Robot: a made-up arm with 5 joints.
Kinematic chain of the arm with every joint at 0, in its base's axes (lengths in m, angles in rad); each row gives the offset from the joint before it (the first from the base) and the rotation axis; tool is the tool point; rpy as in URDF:
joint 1: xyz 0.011 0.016 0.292 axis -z
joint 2: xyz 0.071 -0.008 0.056 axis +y
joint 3: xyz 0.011 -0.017 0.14 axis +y
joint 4: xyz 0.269 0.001 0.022 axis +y
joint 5: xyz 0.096 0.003 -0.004 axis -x
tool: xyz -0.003 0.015 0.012 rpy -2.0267 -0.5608 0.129
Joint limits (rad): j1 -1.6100..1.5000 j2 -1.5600..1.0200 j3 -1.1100..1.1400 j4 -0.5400..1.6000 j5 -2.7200..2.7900
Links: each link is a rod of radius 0.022 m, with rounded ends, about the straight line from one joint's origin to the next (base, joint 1, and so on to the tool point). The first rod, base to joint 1, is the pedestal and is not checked.
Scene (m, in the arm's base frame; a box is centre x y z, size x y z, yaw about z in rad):
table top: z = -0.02
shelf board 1: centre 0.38 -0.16 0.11 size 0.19 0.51 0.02 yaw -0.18
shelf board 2: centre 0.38 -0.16 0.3 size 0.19 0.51 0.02 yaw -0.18
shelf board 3: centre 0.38 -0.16 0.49 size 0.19 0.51 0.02 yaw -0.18
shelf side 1: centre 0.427 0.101 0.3 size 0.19 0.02 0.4 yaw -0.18
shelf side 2: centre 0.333 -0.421 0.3 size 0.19 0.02 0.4 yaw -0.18
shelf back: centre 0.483 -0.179 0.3 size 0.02 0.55 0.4 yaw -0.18
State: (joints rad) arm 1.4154 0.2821 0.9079 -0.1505 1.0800
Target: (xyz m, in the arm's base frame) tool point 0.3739 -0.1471 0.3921
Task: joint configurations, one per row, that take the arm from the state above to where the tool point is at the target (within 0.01 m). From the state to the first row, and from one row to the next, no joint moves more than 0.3 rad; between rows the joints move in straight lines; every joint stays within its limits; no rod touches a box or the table.
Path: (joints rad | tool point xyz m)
1: 1.3465 0.0748 0.6383 -0.1611 0.9777 | 0.0939 -0.3593 0.2704
2: 1.2775 -0.1325 0.3687 -0.1717 0.8755 | 0.1310 -0.3890 0.4329
3: 0.9899 -0.1722 0.4474 -0.1925 0.9310 | 0.2365 -0.3320 0.4194
4: 0.7023 -0.2120 0.5261 -0.2132 0.9866 | 0.3195 -0.2486 0.4058
5: 0.4147 -0.2517 0.6047 -0.2340 1.0421 | 0.3739 -0.1471 0.3921

